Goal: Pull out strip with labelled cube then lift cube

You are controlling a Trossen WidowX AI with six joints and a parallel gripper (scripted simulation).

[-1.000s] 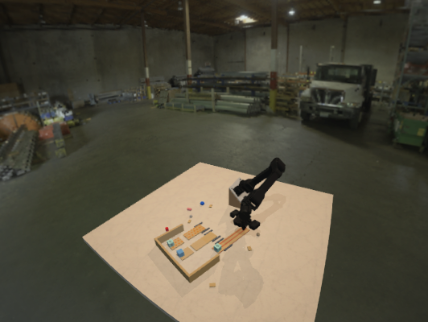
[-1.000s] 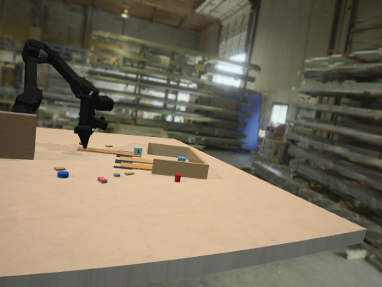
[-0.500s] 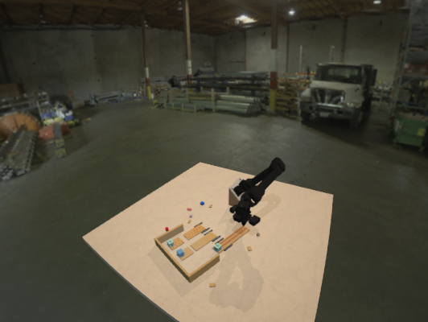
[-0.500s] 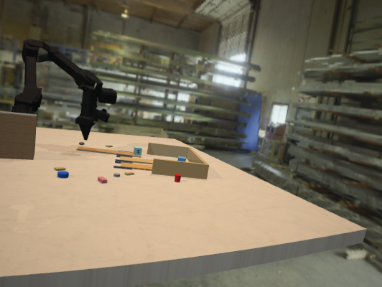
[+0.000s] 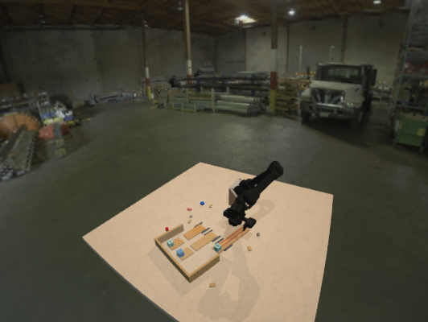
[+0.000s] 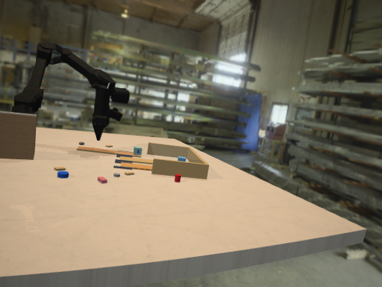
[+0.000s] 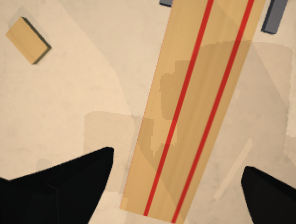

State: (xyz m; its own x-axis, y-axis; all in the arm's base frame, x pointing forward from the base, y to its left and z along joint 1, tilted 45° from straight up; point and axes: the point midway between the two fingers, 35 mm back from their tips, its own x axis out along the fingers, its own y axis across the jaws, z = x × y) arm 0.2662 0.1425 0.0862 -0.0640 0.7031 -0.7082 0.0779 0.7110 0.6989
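Right now my gripper tip is 5 cm short of the red-lined strip, 1 cm to the left of it and 5 cm above it. The rest, counted from my gripper tip: pink block: 2 cm behind, 40 cm to the right, 5 cm below; blue disc: 13 cm behind, 37 cm to the right, 4 cm below; red cylinder: 22 cm ahead, 37 cm to the right, 4 cm below.
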